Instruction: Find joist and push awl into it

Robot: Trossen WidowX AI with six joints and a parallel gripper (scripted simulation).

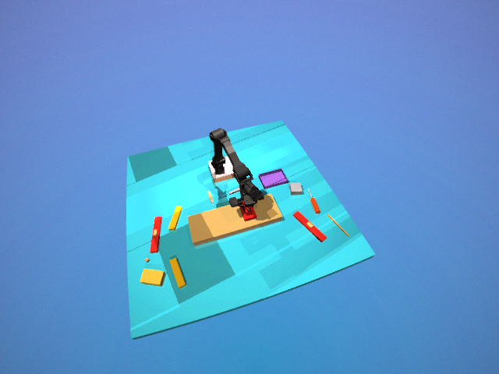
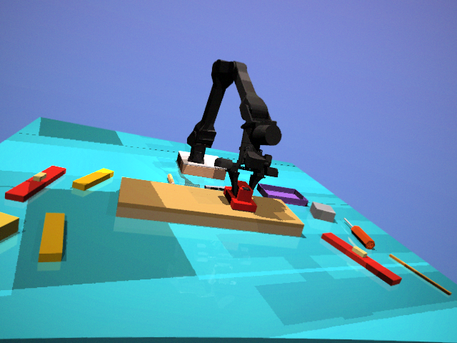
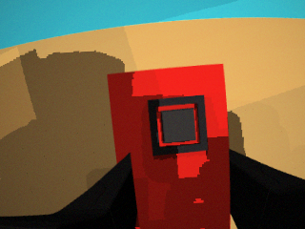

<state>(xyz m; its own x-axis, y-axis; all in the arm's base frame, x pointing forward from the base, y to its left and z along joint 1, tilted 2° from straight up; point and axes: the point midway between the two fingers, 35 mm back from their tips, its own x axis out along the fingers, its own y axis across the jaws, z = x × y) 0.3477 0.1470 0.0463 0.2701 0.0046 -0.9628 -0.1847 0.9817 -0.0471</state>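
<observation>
My gripper tip is now 26 cm past the purple tray, 20 cm to the right of it and 5 cm above it. The rest, counted from my gripper tip: grey block (32 cm to the left, 15 cm behind, 5 cm below); stud finder (2 cm above, 1 cm ahead); awl (21 cm to the right, 15 cm behind, 6 cm below).
</observation>
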